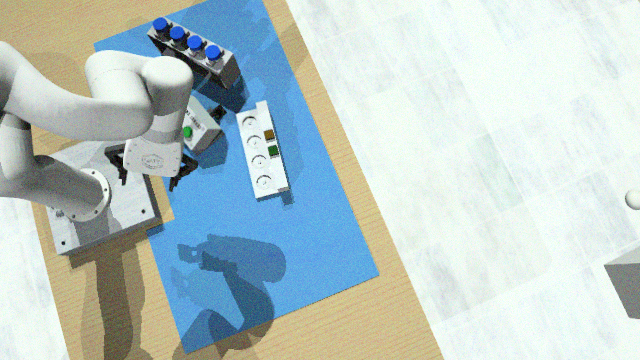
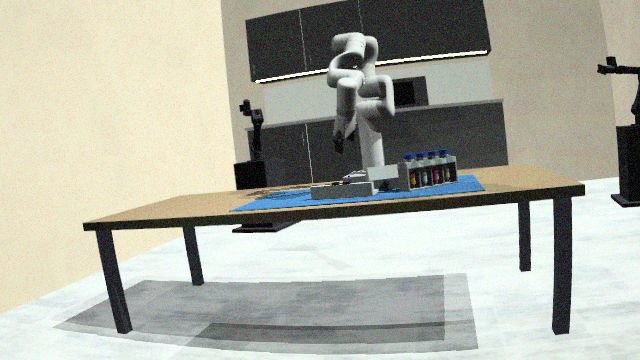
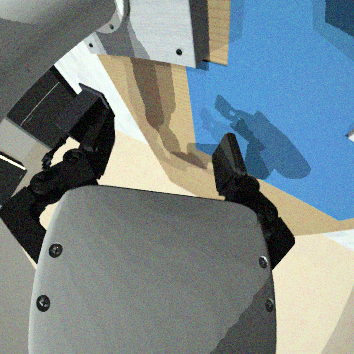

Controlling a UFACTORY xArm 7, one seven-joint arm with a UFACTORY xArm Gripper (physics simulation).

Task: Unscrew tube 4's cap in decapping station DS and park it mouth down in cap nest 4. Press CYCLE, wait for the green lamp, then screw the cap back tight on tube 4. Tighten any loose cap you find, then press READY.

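A grey rack holds four upright tubes, each with a blue cap on; no tube numbers are legible, and whether a cap is loose cannot be told. A white block has four round recesses without caps, a brown square and a dark green square. A grey box with a green button and small unreadable lettering stands between rack and arm, partly hidden. My gripper is open and empty, high above the table near the arm's base, apart from rack, box and block.
A small black part stands beside the grey box, toward the rack. The blue mat lies under rack, box and block on the wooden table. The arm's base plate is at the mat's edge. Arm shadows fall across the mat.
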